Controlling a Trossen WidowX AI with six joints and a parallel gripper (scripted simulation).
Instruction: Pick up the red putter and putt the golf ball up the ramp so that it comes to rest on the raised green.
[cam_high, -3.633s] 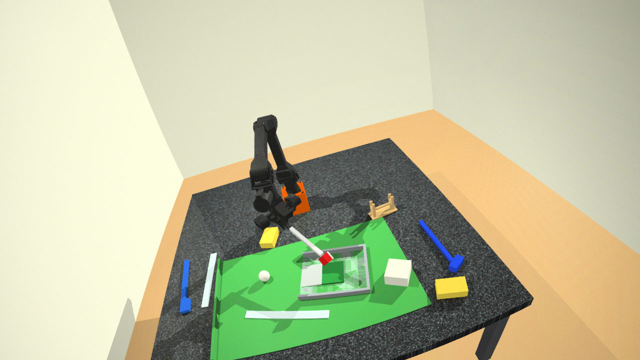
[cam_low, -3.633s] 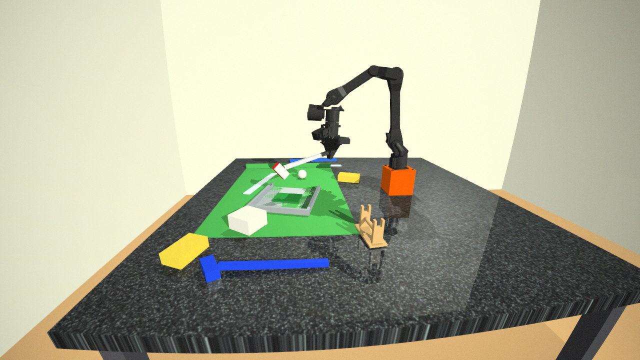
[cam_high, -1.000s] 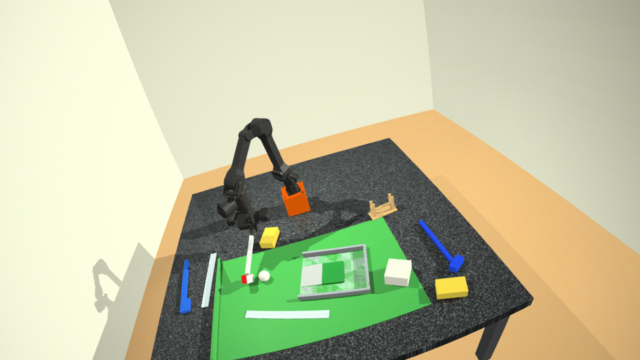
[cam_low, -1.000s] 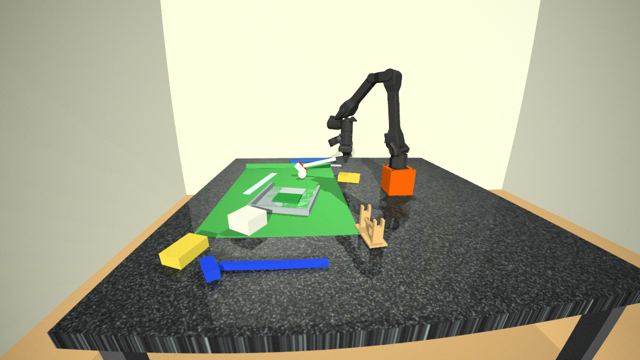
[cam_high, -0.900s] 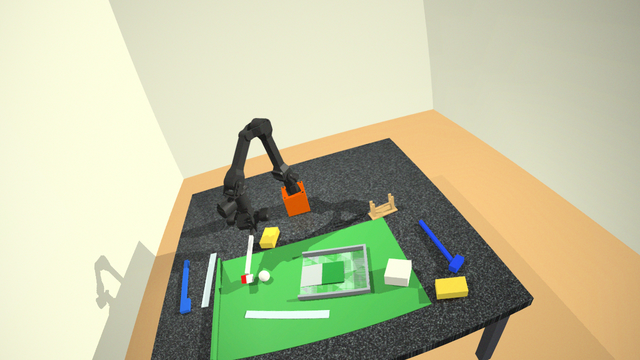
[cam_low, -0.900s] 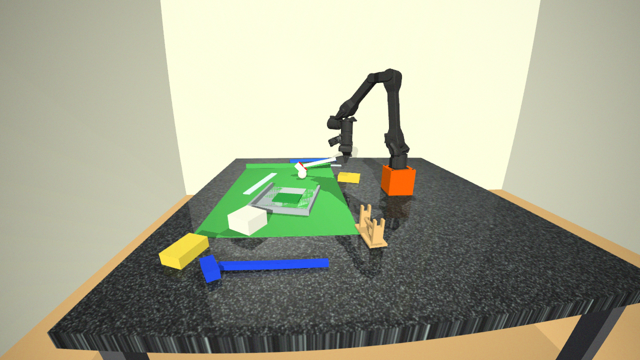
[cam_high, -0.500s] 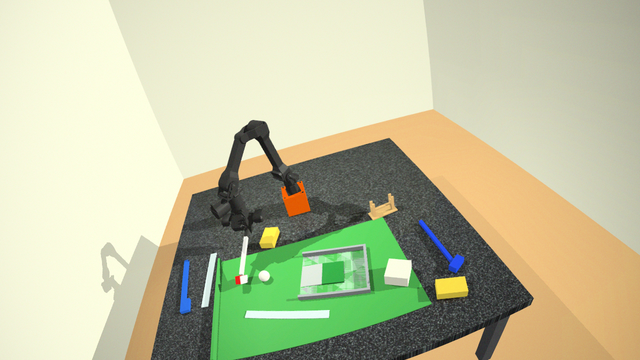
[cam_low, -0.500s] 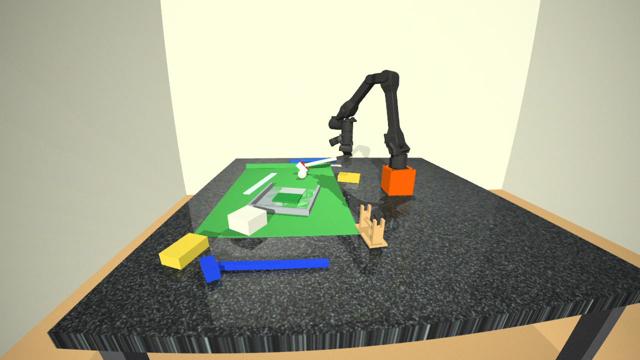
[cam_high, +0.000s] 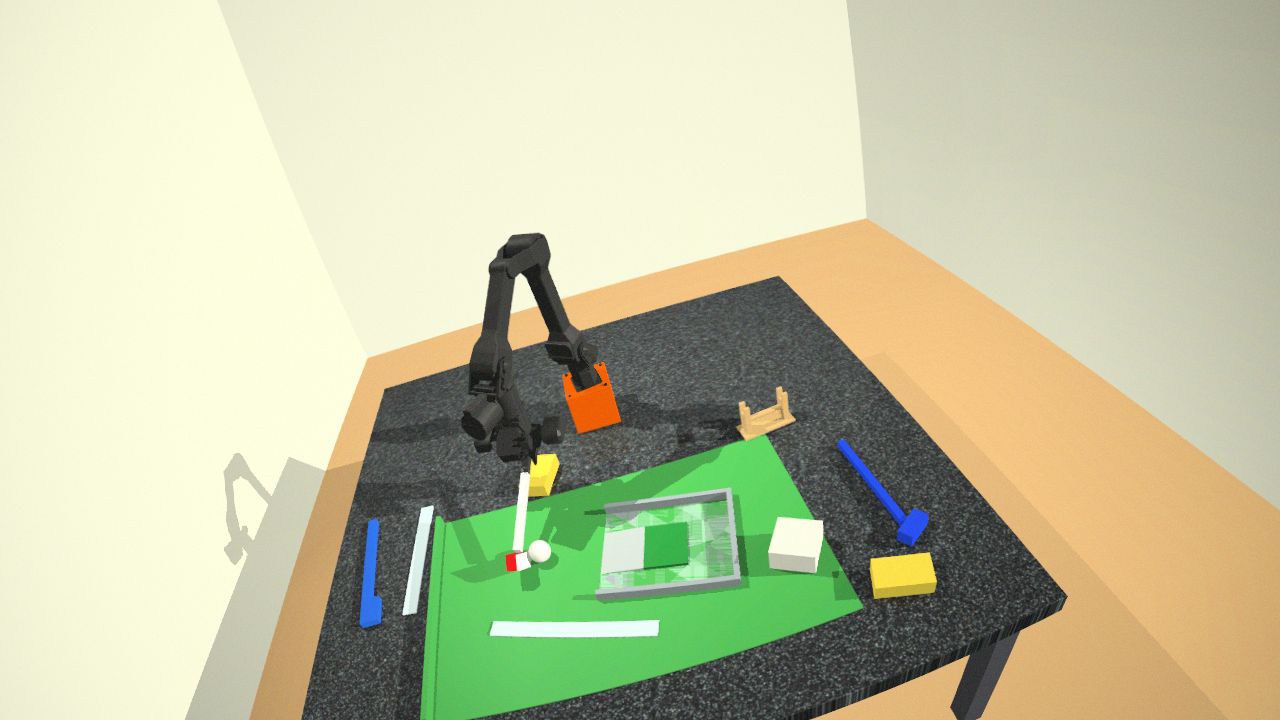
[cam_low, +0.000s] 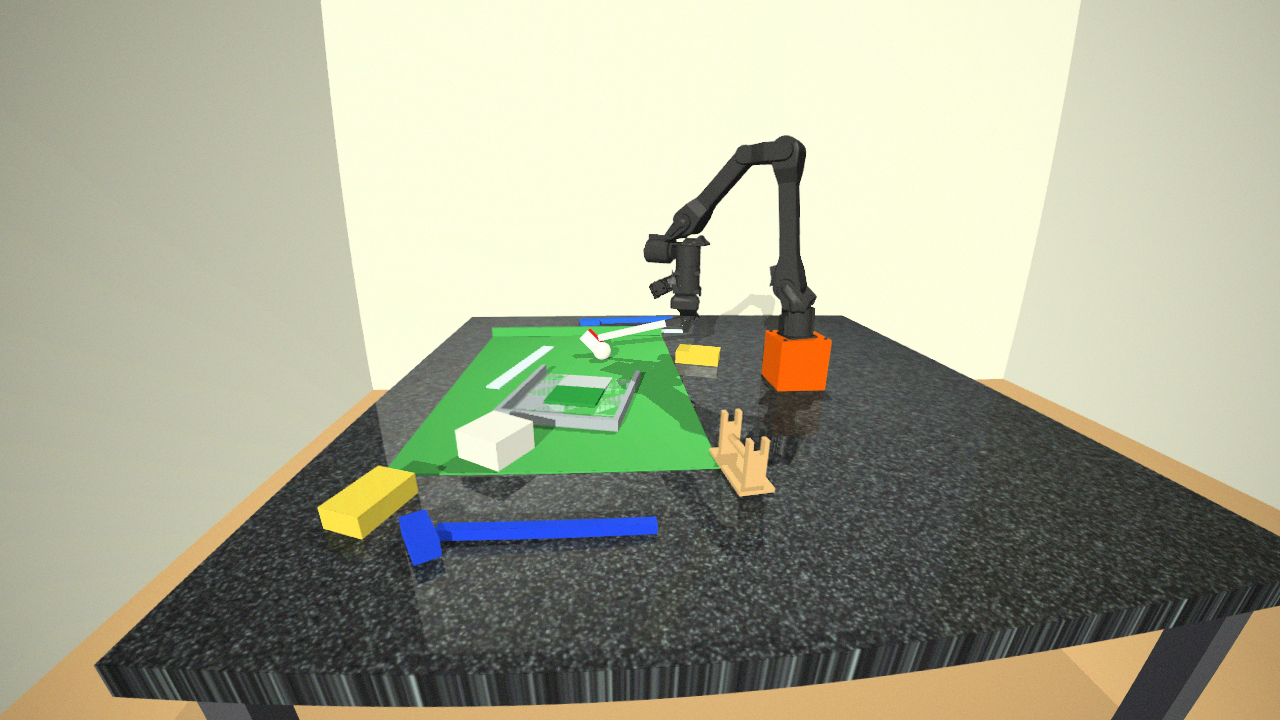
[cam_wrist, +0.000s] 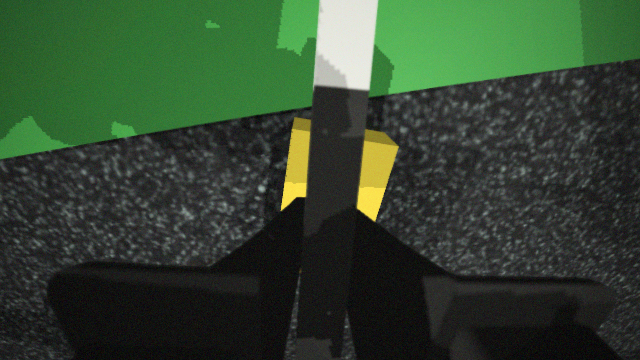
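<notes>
The red putter is 11 cm ahead of my gripper tip, 4 cm to the right of it and 1 cm below it. Also, from my gripper tip: white golf ball 20 cm ahead, 3 cm to the right, 5 cm below; then white block 42 cm ahead, 37 cm to the left, 5 cm below; then wooden stand 8 cm ahead, 50 cm to the left, 4 cm below.
</notes>
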